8 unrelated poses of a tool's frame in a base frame.
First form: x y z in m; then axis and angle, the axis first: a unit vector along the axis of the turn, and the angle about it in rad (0 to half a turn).
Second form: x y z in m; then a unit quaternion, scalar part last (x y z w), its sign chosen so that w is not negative. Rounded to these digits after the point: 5 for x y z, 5 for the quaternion.
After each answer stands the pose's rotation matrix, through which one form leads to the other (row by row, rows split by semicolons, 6 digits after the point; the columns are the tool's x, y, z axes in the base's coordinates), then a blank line. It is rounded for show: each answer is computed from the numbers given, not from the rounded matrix.
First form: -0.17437, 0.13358, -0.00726, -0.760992, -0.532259, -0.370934, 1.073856
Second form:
-0.17437, 0.13358, -0.00726, -0.38925, -0.27225, -0.18973, 0.85928
0.779764 0.538012 -0.320175; -0.114123 0.624978 0.772255; 0.615585 -0.565637 0.548735

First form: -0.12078, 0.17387, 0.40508, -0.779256, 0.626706, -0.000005, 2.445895
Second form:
-0.12078, 0.17387, 0.40508, -0.73258, 0.58917, 0.00000, 0.34088
0.305754 -0.863233 0.401676; -0.863239 -0.073361 0.499436; -0.401662 -0.499447 -0.767607

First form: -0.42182, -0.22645, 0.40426, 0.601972, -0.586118, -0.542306, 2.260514
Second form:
-0.42182, -0.22645, 0.40426, 0.54450, -0.53016, -0.49053, 0.42643
-0.043366 -0.158988 -0.986328; -0.995686 -0.074188 0.055736; -0.082035 0.984489 -0.155085

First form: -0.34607, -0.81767, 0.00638, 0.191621, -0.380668, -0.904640, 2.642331
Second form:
-0.34607, -0.81767, 0.00638, 0.18568, -0.36887, -0.87660, 0.24705
-0.808981 0.296137 -0.507792; -0.570105 -0.605808 0.554956; -0.143281 0.738444 0.658917

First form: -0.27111, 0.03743, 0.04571, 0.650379, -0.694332, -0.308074, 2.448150
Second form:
-0.27111, 0.03743, 0.04571, 0.61168, -0.65301, -0.28974, 0.33982
-0.020754 -0.601949 -0.798265; -0.995784 0.083804 -0.037305; 0.089354 0.794125 -0.601150

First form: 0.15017, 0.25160, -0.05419, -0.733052, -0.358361, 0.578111, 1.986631
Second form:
0.15017, 0.25160, -0.05419, -0.61418, -0.30025, 0.48436, 0.54592
0.350482 -0.160029 -0.922796; 0.897659 -0.223654 0.379720; -0.267154 -0.961441 0.065265

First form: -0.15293, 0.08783, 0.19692, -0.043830, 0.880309, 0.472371, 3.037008
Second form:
-0.15293, 0.08783, 0.19692, -0.04377, 0.87911, 0.47173, 0.05227
-0.990704 -0.126270 0.050604; -0.027644 0.551119 0.833969; -0.133194 0.824818 -0.549486

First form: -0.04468, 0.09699, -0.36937, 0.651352, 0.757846, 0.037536, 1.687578
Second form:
-0.04468, 0.09699, -0.36937, 0.48667, 0.56624, 0.02805, 0.66464
0.357177 0.513860 0.779982; 0.588421 0.524734 -0.615155; -0.725387 0.678677 -0.114943

